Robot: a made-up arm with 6 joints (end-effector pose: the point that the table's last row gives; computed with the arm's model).
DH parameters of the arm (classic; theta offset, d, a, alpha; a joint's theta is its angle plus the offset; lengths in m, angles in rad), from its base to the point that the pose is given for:
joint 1: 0 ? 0.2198 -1.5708
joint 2: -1.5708 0 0.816 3.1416
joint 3: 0 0 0.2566 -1.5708
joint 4: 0 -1.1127 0 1.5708
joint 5: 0 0 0 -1.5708
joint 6: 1.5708 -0.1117 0 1.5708
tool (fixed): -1.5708 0 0 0
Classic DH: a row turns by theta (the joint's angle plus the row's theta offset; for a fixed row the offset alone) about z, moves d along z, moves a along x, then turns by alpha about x.
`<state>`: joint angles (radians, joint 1 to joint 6).
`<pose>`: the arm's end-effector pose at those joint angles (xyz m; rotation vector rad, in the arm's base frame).
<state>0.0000 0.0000 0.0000 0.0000 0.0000 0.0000</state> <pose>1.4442 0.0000 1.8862 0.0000 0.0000 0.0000</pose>
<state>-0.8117 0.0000 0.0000 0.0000 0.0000 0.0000</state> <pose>0.9940 -1.0477 1.8862 0.0000 0.0000 -0.8117</pose>
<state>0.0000 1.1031 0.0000 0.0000 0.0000 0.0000</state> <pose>1.7292 0.0000 0.2043 0.0000 1.1031 0.0000</pose>
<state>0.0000 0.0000 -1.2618 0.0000 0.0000 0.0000</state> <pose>0.8366 0.0000 0.5412 0.0000 1.2618 0.0000</pose>
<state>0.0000 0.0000 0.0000 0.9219 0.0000 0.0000</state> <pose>1.4442 0.0000 1.8862 -0.9219 0.0000 0.0000</pose>
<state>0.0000 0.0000 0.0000 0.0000 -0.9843 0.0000</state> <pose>1.3943 0.0000 1.7932 0.0000 0.9843 0.0000</pose>
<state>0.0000 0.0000 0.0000 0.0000 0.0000 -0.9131</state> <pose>1.4442 0.0000 1.8862 0.9131 0.0000 0.0000</pose>
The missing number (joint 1, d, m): 0.8136
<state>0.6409 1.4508 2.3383 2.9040 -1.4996 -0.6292</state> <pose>1.1815 0.8486 2.0107 -0.5288 -0.8198 -1.8808</pose>
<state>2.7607 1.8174 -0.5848 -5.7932 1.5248 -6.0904</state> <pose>-0.4135 0.1090 -0.4012 1.1296 -0.2416 -2.7250</pose>
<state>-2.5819 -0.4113 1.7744 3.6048 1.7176 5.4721</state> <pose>0.7091 0.5026 2.3661 0.3678 -2.3868 1.4747</pose>
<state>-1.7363 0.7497 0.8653 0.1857 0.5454 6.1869</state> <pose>-0.3090 -1.9151 1.8616 -0.6273 -0.3961 -1.5945</pose>
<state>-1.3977 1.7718 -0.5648 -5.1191 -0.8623 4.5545</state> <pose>-0.0150 -0.3666 -0.3584 -0.9665 -2.5042 1.5170</pose>
